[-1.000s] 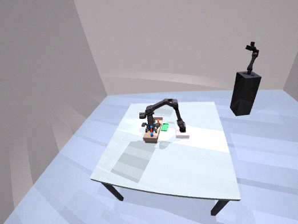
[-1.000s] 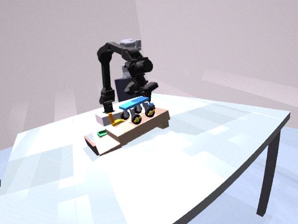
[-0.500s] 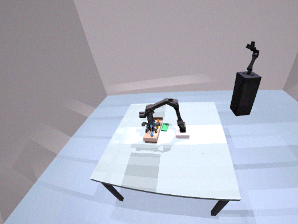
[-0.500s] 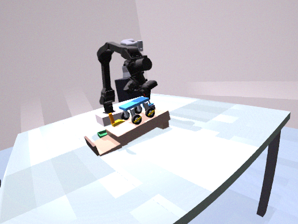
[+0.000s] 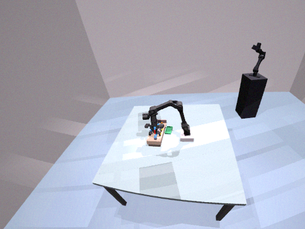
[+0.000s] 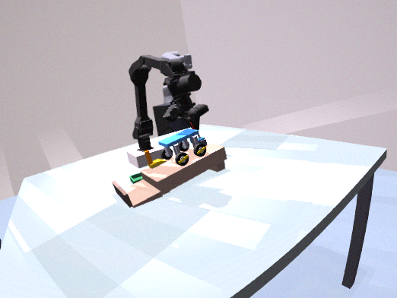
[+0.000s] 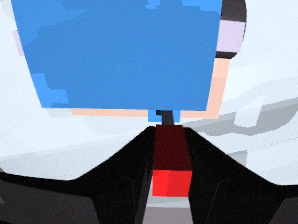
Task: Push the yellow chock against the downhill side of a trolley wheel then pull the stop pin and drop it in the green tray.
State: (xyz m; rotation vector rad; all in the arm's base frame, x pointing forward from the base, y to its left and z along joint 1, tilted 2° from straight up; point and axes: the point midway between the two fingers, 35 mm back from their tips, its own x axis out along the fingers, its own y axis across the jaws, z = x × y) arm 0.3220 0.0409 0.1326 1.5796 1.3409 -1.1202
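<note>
The green tray lies 130 mm behind my gripper tip, 180 mm to the right of it and 160 mm below it. Also, from my gripper tip: blue-topped trolley (10 mm ahead, 90 mm to the right, 40 mm below); red-headed stop pin (right at my gripper tip); wooden ramp (10 mm ahead, 90 mm to the right, 100 mm below).
</note>
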